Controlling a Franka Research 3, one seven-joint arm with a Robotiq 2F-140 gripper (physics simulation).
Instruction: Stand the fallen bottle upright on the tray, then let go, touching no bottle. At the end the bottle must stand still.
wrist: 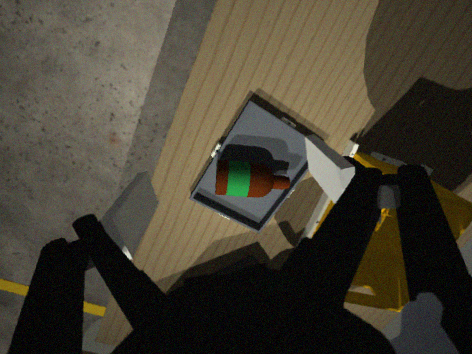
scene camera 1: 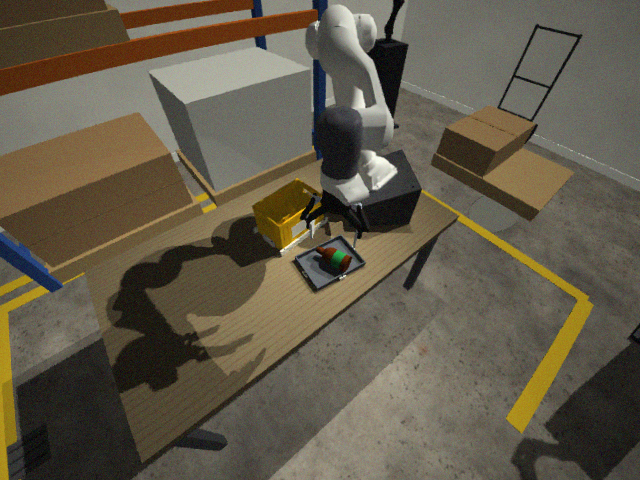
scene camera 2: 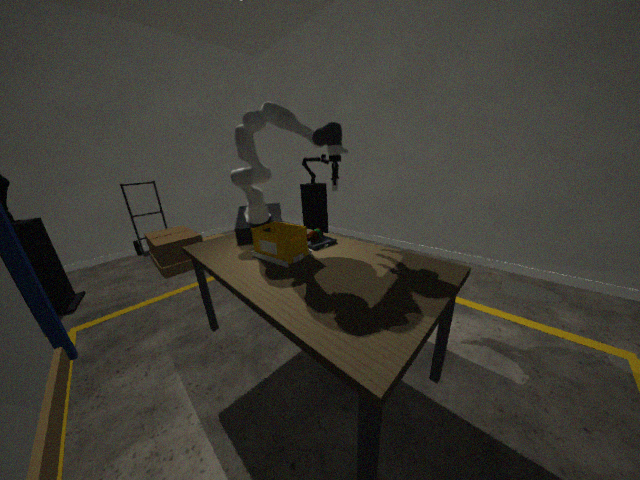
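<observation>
The brown bottle [scene camera 1: 338, 259] [scene camera 2: 312, 235] [wrist: 238, 179] with a green band lies on its side in the grey tray [scene camera 1: 309, 264] [scene camera 2: 326, 242] [wrist: 267, 120]. In the wrist view its neck points right, towards the yellow crate's side, and its base is at the left. My gripper [scene camera 1: 333, 236] [scene camera 2: 334, 187] [wrist: 228, 171] is open and empty, with its fingers pointing down. It hangs well above the tray and bottle, touching neither. In the wrist view the bottle lies between the two fingertips, seen from above.
A yellow crate [scene camera 1: 279, 223] [scene camera 2: 281, 242] [wrist: 382, 270] stands on the wooden table [scene camera 1: 289, 320] [scene camera 2: 361, 356] [wrist: 285, 50], close beside the tray. The black robot base block [scene camera 1: 395, 206] stands behind. The tray is near the table's long edge.
</observation>
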